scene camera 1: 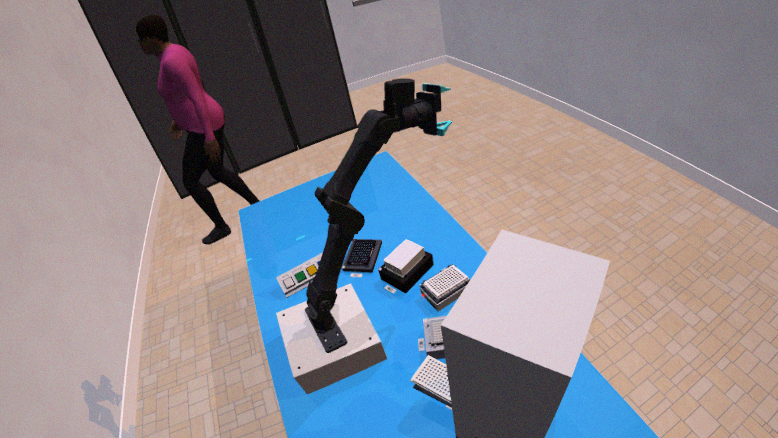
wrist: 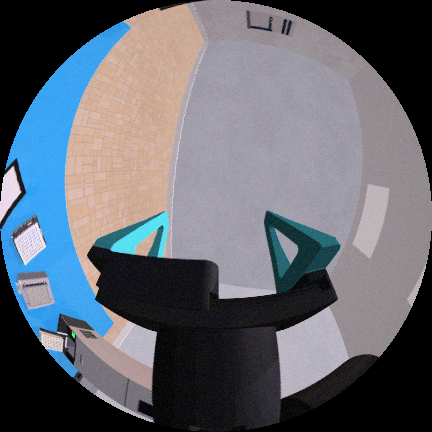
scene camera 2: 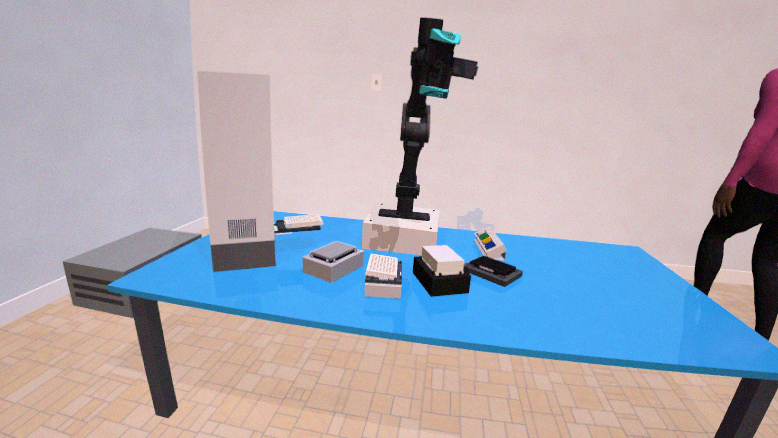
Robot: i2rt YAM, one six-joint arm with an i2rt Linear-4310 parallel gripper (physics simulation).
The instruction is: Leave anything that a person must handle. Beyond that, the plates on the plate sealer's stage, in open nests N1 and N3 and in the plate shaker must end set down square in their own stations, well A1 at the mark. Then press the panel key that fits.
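My gripper [scene camera 1: 450,106] [scene camera 2: 439,64] [wrist: 215,216] is open and empty, high above the table. A white plate [scene camera 1: 433,375] [scene camera 2: 303,220] [wrist: 52,341] lies on a dark stage beside the tall tower. A grey device [scene camera 1: 427,350] [scene camera 2: 333,270] [wrist: 44,276] holds a plate. A white well plate [scene camera 1: 446,279] [scene camera 2: 382,265] [wrist: 29,242] sits on a light nest with black parts. A plain white block-like plate [scene camera 1: 404,256] [scene camera 2: 442,259] stands on a black box. A black plate [scene camera 1: 363,253] [scene camera 2: 496,266] lies in a low dark nest. Well A1 and exact seating are too small to tell.
The key panel [scene camera 1: 287,293] [scene camera 2: 494,247] is partly behind the arm in scene camera 1. The tall tower [scene camera 1: 525,299] [scene camera 2: 236,157] hides part of the stage. A person [scene camera 1: 187,92] [scene camera 2: 748,157] is beside the table's end. A grey cabinet [scene camera 2: 130,253] stands on the floor.
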